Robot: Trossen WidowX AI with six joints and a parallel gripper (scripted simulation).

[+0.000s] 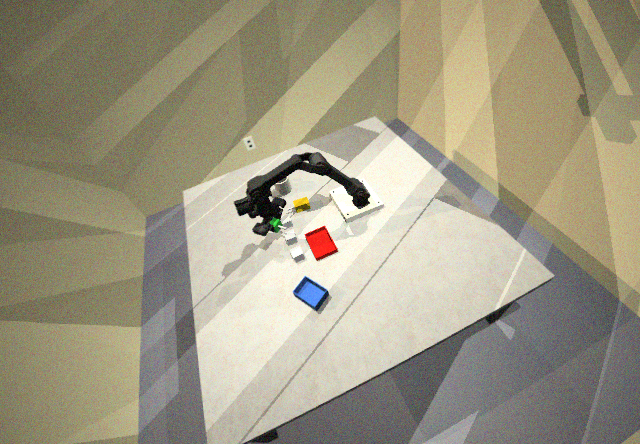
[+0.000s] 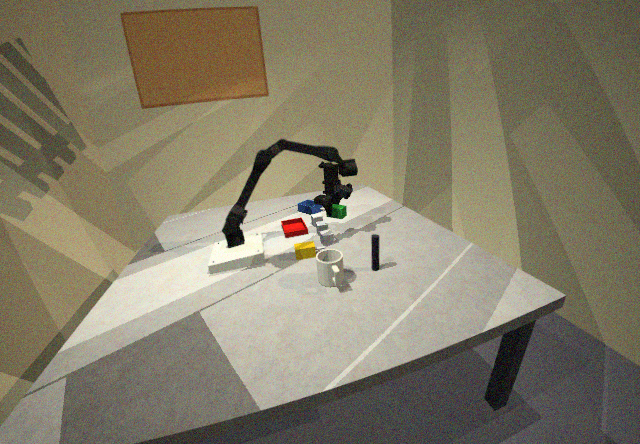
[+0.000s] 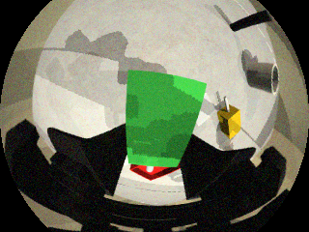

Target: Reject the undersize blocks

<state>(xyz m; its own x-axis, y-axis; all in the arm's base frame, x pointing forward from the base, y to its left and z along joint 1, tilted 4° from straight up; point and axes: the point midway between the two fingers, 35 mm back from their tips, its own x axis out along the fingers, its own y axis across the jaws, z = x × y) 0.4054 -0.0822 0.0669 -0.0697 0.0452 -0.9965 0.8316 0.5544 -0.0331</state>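
My gripper tip is 70 mm above the steel block, 40 mm to the right of it and 40 mm past it. Round my gripper tip: green GO gauge 20 mm above, 10 mm to the left, 10 mm behind; red reject tray 140 mm to the left, 130 mm behind, 80 mm below; yellow block 150 mm behind, 110 mm to the right, 70 mm below.
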